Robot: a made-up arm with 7 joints.
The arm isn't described. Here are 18 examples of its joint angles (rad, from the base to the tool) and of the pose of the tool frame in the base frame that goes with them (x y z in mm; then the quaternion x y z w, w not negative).
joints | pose
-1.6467 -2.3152 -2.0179 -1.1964 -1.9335 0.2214 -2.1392 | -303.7 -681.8 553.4 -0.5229 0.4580 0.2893 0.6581
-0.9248 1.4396 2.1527 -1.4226 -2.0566 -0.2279 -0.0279 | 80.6 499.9 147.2 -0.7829 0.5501 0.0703 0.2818
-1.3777 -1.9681 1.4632 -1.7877 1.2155 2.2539 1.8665 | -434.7 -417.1 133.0 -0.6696 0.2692 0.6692 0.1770
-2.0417 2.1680 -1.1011 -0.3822 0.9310 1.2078 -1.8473 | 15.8 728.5 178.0 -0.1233 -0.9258 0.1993 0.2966
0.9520 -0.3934 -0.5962 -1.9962 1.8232 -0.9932 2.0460 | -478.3 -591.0 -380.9 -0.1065 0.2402 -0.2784 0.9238
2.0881 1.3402 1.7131 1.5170 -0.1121 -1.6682 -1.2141 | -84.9 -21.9 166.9 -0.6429 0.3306 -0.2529 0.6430
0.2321 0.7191 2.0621 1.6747 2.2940 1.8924 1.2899 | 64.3 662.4 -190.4 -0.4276 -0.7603 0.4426 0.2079
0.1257 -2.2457 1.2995 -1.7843 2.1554 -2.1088 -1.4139 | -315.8 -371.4 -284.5 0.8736 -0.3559 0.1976 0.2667
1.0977 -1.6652 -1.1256 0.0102 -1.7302 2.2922 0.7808 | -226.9 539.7 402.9 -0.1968 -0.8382 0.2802 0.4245
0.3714 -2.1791 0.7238 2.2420 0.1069 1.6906 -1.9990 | 175.1 -331.9 175.4 -0.2173 -0.8730 0.0949 0.4261
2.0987 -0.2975 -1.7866 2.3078 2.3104 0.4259 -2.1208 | -836.4 -311.5 -404.5 -0.6197 0.2512 -0.3665 0.6470
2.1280 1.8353 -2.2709 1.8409 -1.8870 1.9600 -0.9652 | -183.4 393.5 -226.5 -0.4159 0.0318 0.5436 0.7284
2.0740 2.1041 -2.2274 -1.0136 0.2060 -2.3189 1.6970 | 813.2 732.9 272.6 0.7035 -0.4137 -0.0735 0.5733
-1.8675 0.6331 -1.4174 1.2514 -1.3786 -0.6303 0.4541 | -310.7 -153.2 -298.8 -0.3390 -0.6081 0.2142 0.6851
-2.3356 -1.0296 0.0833 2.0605 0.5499 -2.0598 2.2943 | -81.2 204.1 586.2 0.8043 0.4288 0.3959 0.1117
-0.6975 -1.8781 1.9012 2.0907 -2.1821 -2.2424 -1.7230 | -820.7 -59.9 319.2 -0.0480 -0.2746 -0.5137 0.8114
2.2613 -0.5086 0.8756 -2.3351 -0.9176 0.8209 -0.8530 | -3.7 -744.7 285.0 -0.7152 -0.0274 0.2722 0.6431
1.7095 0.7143 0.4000 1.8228 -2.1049 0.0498 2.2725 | 345.7 -524.7 -254.0 0.9418 -0.0190 -0.2625 0.2090
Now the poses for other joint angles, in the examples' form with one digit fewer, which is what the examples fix.
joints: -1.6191 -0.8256 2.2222 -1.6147 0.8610 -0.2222 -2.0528
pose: -96 -459 215 -0.383 -0.419 -0.048 0.822
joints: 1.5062 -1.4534 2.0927 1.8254 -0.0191 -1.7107 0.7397
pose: 124 -144 259 0.088 0.725 0.674 0.111
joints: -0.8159 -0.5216 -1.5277 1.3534 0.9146 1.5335 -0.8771
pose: -218 441 67 -0.556 0.540 0.228 0.589
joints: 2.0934 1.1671 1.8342 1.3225 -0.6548 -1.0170 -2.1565
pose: -32 -62 408 -0.557 0.754 -0.238 0.255
